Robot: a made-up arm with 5 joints. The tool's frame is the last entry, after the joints. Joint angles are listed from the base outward. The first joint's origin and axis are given. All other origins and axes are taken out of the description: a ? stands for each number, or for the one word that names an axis. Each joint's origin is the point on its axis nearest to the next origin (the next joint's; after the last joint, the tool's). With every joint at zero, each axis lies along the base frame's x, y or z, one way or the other. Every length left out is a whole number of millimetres.
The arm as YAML. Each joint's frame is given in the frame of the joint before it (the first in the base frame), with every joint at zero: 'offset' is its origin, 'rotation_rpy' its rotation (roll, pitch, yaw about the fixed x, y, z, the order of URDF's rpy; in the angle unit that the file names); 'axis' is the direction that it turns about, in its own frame. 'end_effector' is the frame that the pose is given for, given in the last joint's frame.
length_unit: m
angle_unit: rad
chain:
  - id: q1
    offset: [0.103, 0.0, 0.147]
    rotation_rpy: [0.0, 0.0, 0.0]
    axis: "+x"
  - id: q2
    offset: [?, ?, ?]
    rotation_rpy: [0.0, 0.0, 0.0]
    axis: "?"
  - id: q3
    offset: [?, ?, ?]
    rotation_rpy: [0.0, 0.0, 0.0]
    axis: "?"
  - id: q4
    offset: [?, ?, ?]
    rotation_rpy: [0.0, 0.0, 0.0]
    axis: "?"
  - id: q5
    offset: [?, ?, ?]
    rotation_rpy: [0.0, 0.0, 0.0]
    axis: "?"
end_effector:
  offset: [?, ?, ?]
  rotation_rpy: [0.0, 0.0, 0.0]
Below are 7 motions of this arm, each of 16 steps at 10 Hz.
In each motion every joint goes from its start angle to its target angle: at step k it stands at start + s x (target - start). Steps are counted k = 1, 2, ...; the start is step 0. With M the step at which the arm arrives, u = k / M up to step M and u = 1 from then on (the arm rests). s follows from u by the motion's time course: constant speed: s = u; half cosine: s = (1 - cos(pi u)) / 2; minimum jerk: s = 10 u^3 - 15 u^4 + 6 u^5.
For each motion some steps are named. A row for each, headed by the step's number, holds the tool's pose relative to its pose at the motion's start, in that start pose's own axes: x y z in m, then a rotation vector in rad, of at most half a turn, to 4 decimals.
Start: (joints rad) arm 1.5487 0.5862 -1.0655 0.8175 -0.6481
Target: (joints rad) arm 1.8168 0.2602 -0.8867 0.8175 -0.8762
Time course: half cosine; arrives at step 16
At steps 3, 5, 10, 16:
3: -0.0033 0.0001 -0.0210 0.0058 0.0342 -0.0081
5: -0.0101 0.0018 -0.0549 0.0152 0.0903 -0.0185
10: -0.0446 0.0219 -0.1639 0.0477 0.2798 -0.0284
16: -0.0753 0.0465 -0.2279 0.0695 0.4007 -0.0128

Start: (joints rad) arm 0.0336 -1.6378 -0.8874 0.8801 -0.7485
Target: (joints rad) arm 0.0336 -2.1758 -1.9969 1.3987 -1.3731
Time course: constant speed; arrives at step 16
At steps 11, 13, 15, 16:
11: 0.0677 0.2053 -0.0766 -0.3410 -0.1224 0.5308
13: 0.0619 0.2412 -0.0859 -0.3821 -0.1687 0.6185
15: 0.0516 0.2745 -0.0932 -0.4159 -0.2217 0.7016
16: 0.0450 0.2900 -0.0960 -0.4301 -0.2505 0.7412

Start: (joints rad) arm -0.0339 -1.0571 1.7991 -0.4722 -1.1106
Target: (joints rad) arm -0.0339 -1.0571 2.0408 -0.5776 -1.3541
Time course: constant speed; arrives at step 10
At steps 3, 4, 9, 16:
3: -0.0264 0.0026 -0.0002 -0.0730 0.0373 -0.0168
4: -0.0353 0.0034 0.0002 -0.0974 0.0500 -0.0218
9: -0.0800 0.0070 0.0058 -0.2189 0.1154 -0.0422
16: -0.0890 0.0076 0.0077 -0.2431 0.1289 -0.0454

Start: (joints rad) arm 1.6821 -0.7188 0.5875 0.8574 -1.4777
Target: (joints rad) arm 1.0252 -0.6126 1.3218 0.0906 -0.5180
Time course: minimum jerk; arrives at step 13
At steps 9, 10, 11, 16:
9: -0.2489 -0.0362 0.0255 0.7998 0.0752 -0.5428
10: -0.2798 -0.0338 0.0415 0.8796 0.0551 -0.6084
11: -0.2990 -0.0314 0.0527 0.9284 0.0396 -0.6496
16: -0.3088 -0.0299 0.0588 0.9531 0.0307 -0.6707

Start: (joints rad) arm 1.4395 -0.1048 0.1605 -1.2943 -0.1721
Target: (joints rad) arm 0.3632 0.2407 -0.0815 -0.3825 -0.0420
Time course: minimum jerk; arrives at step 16
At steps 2, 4, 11, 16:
2: 0.0050 0.0030 0.0111 -0.0103 0.0151 -0.0101
4: 0.0361 0.0207 0.0686 -0.0688 0.0945 -0.0642
11: 0.4411 0.2197 0.3027 -0.6839 0.5516 -0.4111
16: 0.5555 0.2716 0.2870 -0.8646 0.6095 -0.4560

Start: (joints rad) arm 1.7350 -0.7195 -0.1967 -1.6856 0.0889
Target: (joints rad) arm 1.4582 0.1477 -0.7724 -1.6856 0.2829
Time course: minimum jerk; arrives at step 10
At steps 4, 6, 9, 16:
4: 0.0333 0.0253 0.1544 -0.1630 0.1902 0.1110
6: 0.1419 0.0903 0.3471 -0.3029 0.4807 0.2289
9: 0.3016 0.1749 0.4890 -0.3782 0.7757 0.3101
16: 0.3069 0.1775 0.4924 -0.3797 0.7844 0.3120

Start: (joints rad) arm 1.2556 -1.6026 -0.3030 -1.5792 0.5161
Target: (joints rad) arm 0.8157 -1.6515 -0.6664 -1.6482 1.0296
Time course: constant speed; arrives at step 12
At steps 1, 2, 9, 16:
1: -0.0078 0.0070 0.0044 0.0462 -0.0024 0.0008
2: -0.0155 0.0136 0.0087 0.0923 -0.0051 0.0018
9: -0.0672 0.0521 0.0316 0.4098 -0.0273 0.0164
16: -0.0874 0.0644 0.0369 0.5423 -0.0377 0.0269

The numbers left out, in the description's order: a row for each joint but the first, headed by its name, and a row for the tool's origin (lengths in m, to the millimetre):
q2: xyz 0.0 -0.076 0.042, axis -y
q3: xyz 0.26 0.0 0.299, axis -z
q4: xyz 0.059 -0.362 0.0, axis -z
q5: xyz -0.208 -0.064 0.0, axis +x
tool: xyz 0.0 0.221 -0.063

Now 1 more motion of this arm.
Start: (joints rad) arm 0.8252 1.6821 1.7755 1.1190 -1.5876
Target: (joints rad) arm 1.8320 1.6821 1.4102 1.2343 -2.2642
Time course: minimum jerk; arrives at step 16
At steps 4, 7, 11, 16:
4: -0.0019 -0.0039 0.0051 -0.0588 0.0778 0.0011
7: -0.0062 -0.0198 0.0186 -0.2170 0.2875 0.0299
11: -0.0097 -0.0583 0.0396 -0.4519 0.6033 0.1501
16: -0.0093 -0.0787 0.0481 -0.5419 0.7269 0.2265

